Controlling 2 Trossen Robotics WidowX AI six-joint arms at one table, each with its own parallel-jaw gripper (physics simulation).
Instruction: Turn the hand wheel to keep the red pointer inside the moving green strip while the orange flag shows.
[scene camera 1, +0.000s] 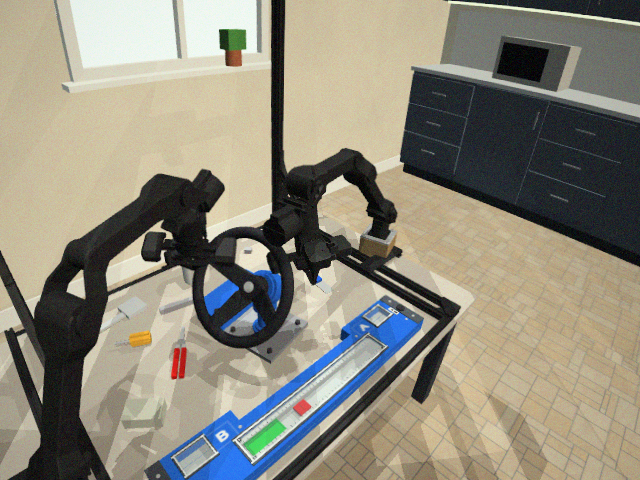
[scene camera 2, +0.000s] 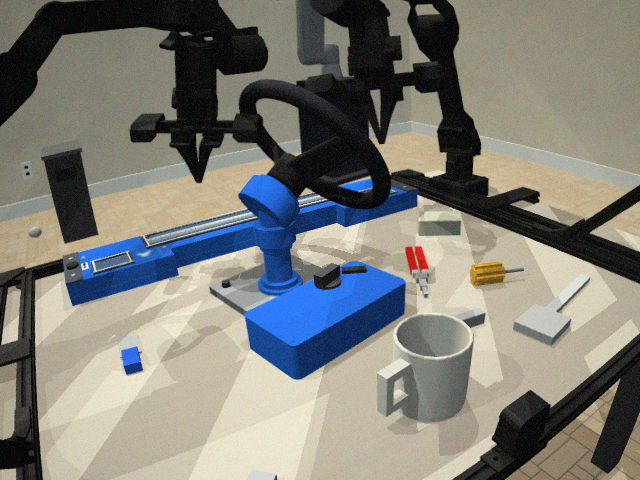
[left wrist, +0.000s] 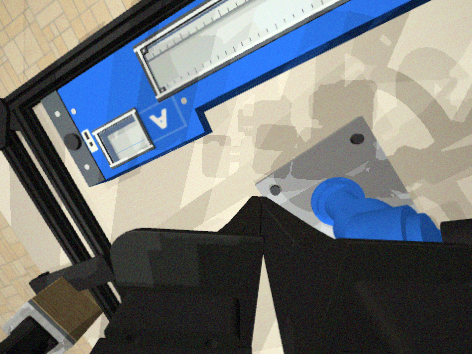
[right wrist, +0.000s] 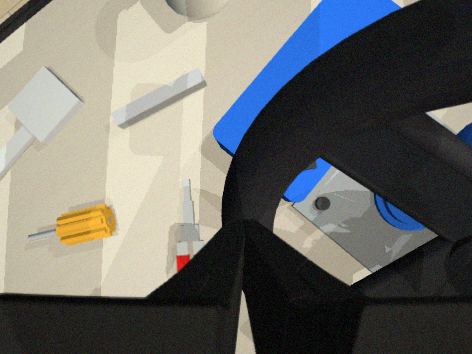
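Seen in the pictures: left gripper, between the fingertips: (scene camera 1: 313, 284) (scene camera 2: 199, 182) (left wrist: 257, 203); right gripper, between the fingertips: (scene camera 1: 194, 268) (scene camera 2: 381, 143) (right wrist: 241, 231); left arm's base, origin of its link: (scene camera 1: 379, 233) (left wrist: 35, 336); right arm's base, origin of its link: (scene camera 2: 459, 177).
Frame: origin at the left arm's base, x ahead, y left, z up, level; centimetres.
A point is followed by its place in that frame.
Observation:
The black hand wheel (scene camera 1: 198, 294) {x 61.2, y -23.3, z 8.2 cm} (scene camera 2: 381, 173) {x 57.2, y -26.6, z 10.7 cm} (right wrist: 250, 180) {x 58.2, y -25.6, z 12.8 cm} stands tilted on a blue post. The red pointer (scene camera 1: 301, 407) {x 67.5, y 7.6, z -4.1 cm} lies outside the green strip (scene camera 1: 264, 438) {x 77.0, y 4.8, z -4.0 cm}, a short gap toward A; the strip is near the B end. No orange flag shows in window A (scene camera 1: 378, 315) {x 33.6, y 12.3, z -4.0 cm} (left wrist: 125, 138) {x 34.2, y 12.0, z -4.1 cm} or window B (scene camera 1: 194, 455) {x 86.4, y -4.5, z -4.1 cm}. My left gripper (scene camera 1: 314, 281) {x 45.3, y -2.1, z 9.0 cm} (scene camera 2: 198, 180) {x 45.3, y -2.1, z 9.0 cm} (left wrist: 257, 203) {x 45.3, y -2.1, z 9.0 cm} is shut and empty, apart from the wheel. My right gripper (scene camera 2: 381, 142) {x 59.8, y -24.9, z 14.0 cm} (right wrist: 241, 231) {x 59.8, y -24.9, z 14.0 cm} is shut and empty, its tips at the rim; contact is unclear. Its tips are hidden in scene camera 1.
The blue gauge housing (scene camera 1: 356, 330) {x 41.6, y 9.2, z -4.1 cm} (scene camera 2: 206, 246) {x 50.0, y 6.4, z -5.5 cm} runs along the table edge. A blue box (scene camera 2: 330, 320), a grey mug (scene camera 2: 434, 372) {x 39.4, y -45.3, z -1.1 cm}, red pliers (scene camera 1: 178, 361) {x 69.8, y -24.8, z -7.5 cm} (scene camera 2: 417, 260) {x 69.9, y -24.9, z -7.5 cm}, a yellow screwdriver (scene camera 1: 140, 338) {x 70.7, y -36.3, z -5.3 cm} (scene camera 2: 487, 273) {x 69.2, y -37.7, z -5.9 cm} (right wrist: 86, 224) {x 69.6, y -36.7, z -4.9 cm} and a pale block (scene camera 1: 142, 413) {x 85.0, y -19.9, z -5.1 cm} (scene camera 2: 439, 225) {x 82.1, y -22.0, z -6.0 cm} lie around the wheel.

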